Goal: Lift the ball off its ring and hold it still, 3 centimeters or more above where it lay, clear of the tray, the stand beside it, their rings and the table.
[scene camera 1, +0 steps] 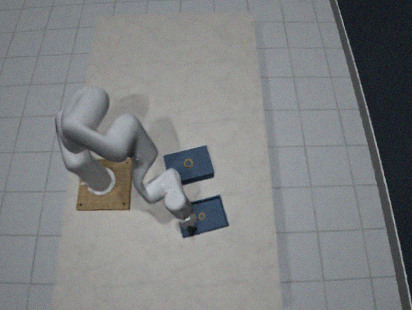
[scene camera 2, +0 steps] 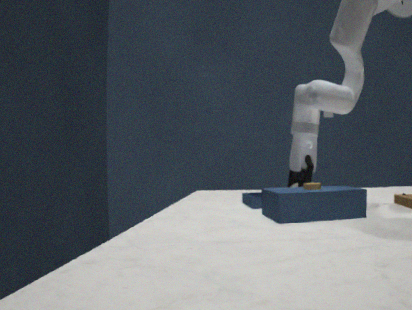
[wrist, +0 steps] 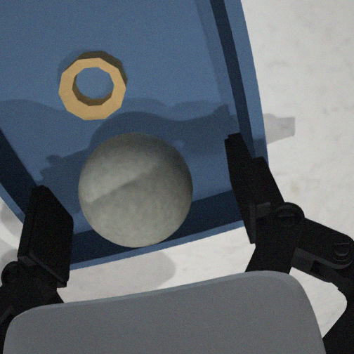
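Pixels of known places: arm's base, origin of its link: (scene camera 1: 101, 181).
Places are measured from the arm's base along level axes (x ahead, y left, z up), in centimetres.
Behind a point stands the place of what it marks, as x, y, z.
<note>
The grey ball (wrist: 135, 200) (scene camera 2: 295, 185) @(38.2, -17.4, 3.1) is between my spread fingers in the wrist view, near the end wall of the shallow blue tray (scene camera 1: 217, 214) @(48.2, -17.2, -1.5) (scene camera 2: 251, 200) @(50.2, -11.0, 0.1) (wrist: 165, 35). Whether it rests on anything is hidden. The tan ring (scene camera 1: 205, 216) @(43.3, -17.7, -1.6) (wrist: 117, 90) on the tray floor is empty and beside the ball. My gripper (scene camera 1: 191, 230) (scene camera 2: 300, 179) (wrist: 138, 180) is open and low over the tray, with a gap between the ball and each finger. The blue stand (scene camera 1: 172, 161) @(31.1, 5.4, 3.9) (scene camera 2: 315, 206) @(38.5, 10.5, 1.1) beside the tray bears another empty ring (scene camera 1: 184, 163) @(36.1, 3.8, 4.8) (scene camera 2: 312, 186) @(38.1, 5.6, 4.7).
The tray's side walls run close to my fingers in the wrist view. The stand is a taller block, apart from the tray. The arm rises from a wooden base plate (scene camera 1: 119, 195) @(8.1, -6.7, 0.3) on the pale table (scene camera 1: 175, 60) @(33.7, 64.3, -1.9) (scene camera 2: 200, 260) @(58.4, 37.4, -1.8).
</note>
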